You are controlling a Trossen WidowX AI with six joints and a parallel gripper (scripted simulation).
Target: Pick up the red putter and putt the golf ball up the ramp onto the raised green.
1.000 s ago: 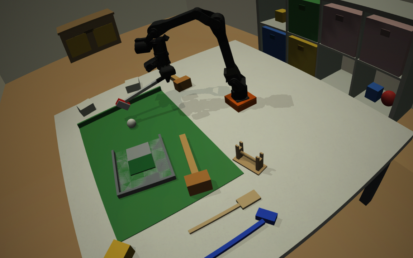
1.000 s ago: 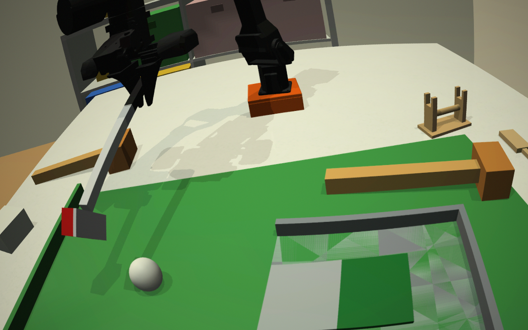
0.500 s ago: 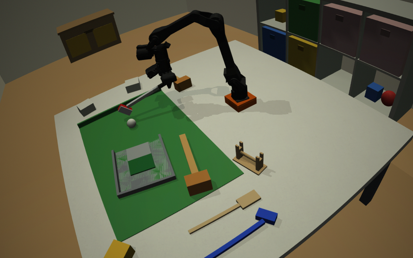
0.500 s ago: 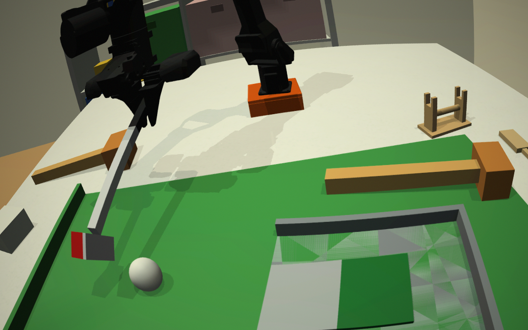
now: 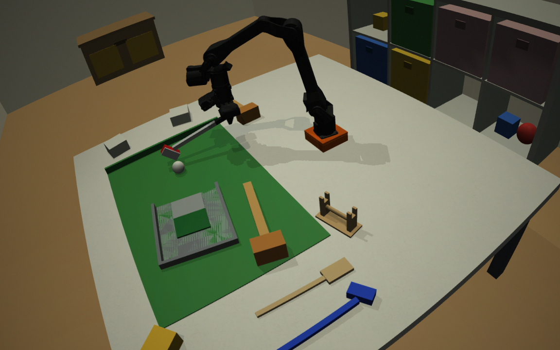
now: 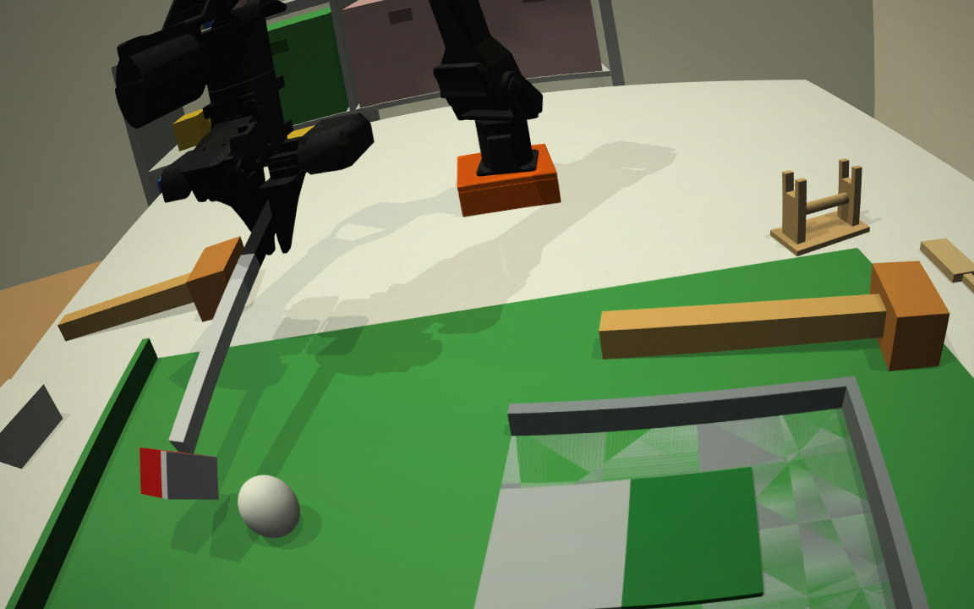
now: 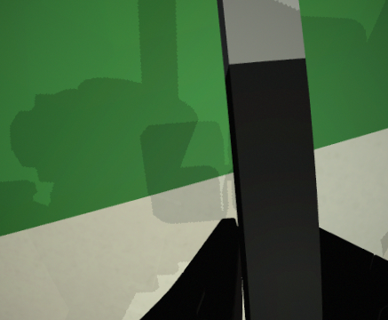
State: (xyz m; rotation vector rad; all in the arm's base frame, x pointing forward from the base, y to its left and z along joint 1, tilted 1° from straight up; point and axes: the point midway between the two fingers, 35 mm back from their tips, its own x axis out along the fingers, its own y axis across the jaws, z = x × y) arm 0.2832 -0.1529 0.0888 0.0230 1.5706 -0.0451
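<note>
Now: gripper tip 120 mm short of the red putter. Also, from my gripper tip: green mat (200 mm to the left, 200 mm ahead, 90 mm below); back rail (250 mm ahead, 150 mm to the right, 80 mm below); white golf ball (220 mm ahead, 70 mm below, 50 mm to the left).
</note>
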